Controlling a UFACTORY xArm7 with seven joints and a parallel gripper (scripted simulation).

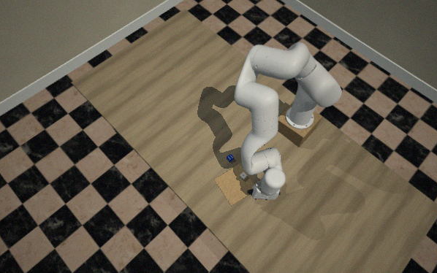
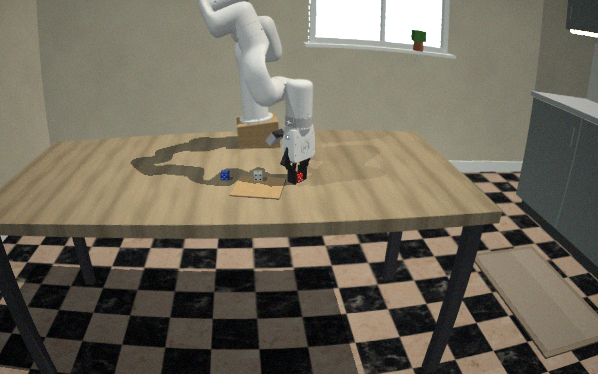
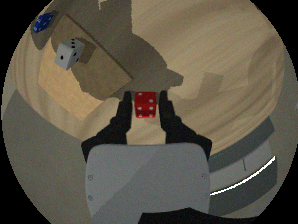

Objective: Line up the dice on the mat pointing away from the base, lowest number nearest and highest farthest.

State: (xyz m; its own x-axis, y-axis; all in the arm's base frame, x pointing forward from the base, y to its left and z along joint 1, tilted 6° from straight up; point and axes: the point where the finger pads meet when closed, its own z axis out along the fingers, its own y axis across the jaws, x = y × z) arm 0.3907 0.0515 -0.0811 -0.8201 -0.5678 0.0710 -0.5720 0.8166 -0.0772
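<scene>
The red die is 1 cm below my hand. From my hand the other things lie so: blue die (21 cm to the right, 6 cm behind, 1 cm below); white die (11 cm to the right, 2 cm behind); tan mat (12 cm to the right, 2 cm below, 2 cm ahead).
</scene>
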